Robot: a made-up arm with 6 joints.
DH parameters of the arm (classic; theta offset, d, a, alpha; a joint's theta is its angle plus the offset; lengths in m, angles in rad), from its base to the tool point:
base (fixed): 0 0 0 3.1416
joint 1: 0 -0.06 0.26 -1.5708
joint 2: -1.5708 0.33 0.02 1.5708
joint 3: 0 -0.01 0.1 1.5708
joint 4: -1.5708 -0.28 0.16 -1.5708
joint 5: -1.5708 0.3 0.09 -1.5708
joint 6: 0 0.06 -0.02 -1.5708
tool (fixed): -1.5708 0.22 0 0
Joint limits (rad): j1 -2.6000..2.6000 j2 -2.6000..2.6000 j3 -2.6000..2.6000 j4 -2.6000..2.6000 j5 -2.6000..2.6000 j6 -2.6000..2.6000
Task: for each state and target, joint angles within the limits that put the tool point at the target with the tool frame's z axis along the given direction. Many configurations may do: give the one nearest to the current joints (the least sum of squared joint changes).
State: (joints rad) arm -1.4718 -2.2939 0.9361 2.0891 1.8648 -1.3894
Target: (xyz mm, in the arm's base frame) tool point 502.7 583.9 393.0 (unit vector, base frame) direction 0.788 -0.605 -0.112
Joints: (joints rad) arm -2.2938 -2.0961 0.3721 1.8853 1.3861 -0.6340
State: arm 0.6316 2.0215 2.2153 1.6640 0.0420 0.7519
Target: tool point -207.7 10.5 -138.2 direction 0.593 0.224 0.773
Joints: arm 1.0660 1.8628 2.5816 1.3582 0.8656 0.6024
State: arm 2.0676 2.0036 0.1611 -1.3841 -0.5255 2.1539
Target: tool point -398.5 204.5 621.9 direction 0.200 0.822 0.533
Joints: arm 2.1651 2.4671 -0.5146 -0.8737 -1.2972 2.2056
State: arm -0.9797 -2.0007 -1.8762 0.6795 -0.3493 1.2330
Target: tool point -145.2 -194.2 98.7 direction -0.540 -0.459 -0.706
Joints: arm -0.7306 -1.6088 -1.1350 1.0001 -0.8187 1.1020
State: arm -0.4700 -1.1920 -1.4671 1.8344 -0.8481 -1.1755
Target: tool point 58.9 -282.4 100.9 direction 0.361 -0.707 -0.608
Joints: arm -0.0587 -1.1144 -1.8002 1.6924 -1.3406 -0.9324
